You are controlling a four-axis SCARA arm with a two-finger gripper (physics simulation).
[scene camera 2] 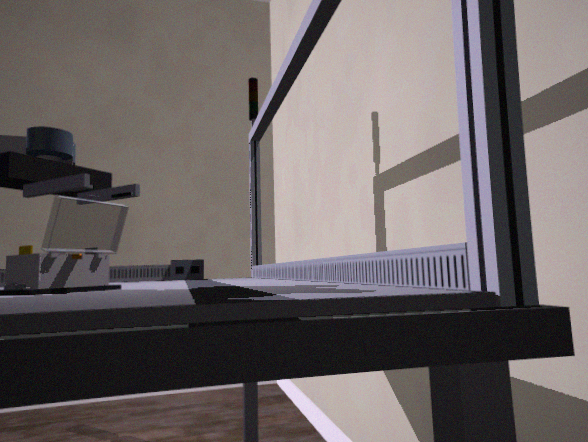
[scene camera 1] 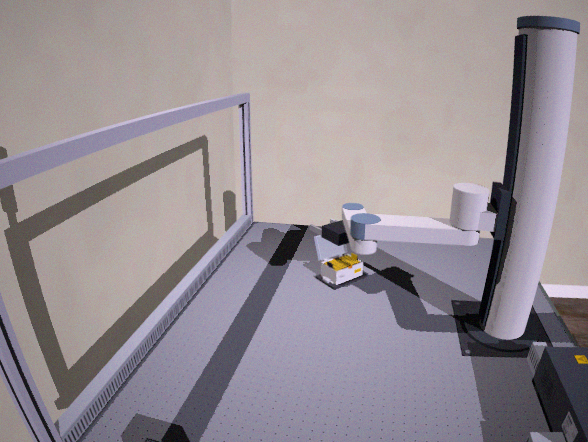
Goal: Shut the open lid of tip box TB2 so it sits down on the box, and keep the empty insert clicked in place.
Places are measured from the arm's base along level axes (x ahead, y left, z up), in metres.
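Pixels of known places: gripper, between the fingertips: [scene camera 2: 113, 185] [scene camera 1: 320, 224]; arm's base, origin of its link: [scene camera 1: 500, 330].
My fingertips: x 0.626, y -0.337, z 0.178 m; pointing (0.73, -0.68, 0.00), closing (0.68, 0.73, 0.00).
Ahead of a thing's pixels: the offset from my fingertips to its top centre. "spot": to the spot under its first point.
The white tip box TB2 {0.081 m left, 0.091 m back, 0.099 m down} [scene camera 1: 342, 275] [scene camera 2: 75, 270] sits on a thin dark plate at the far part of the table. Its clear lid {spot: 0.034 m left, 0.041 m back, 0.077 m down} [scene camera 1: 330, 248] [scene camera 2: 85, 225] stands open, leaning back from the box's far edge. The yellow insert {0.081 m left, 0.091 m back, 0.090 m down} [scene camera 1: 344, 261] shows in the open top; a yellow part of it also stands above the rim in the scene camera 2 view. Whether the insert is clicked in place is too small to tell. My gripper [scene camera 2: 114, 185] is shut and holds nothing; its two flat grey fingers are level, close to the lid's upper edge. Contact cannot be told. In the scene camera 1 view the fingers are mostly hidden.
The arm's white column [scene camera 1: 534, 175] stands at the right, its links reaching left to the box. A pale frame [scene camera 1: 125, 121] [scene camera 2: 475, 150] runs along the table's other side, with a slotted duct [scene camera 1: 165, 310] [scene camera 2: 360, 270] at its foot. A dark cabinet {spot: 0.713 m left, 0.674 m back, 0.050 m down} [scene camera 1: 565, 380] is at the front right.
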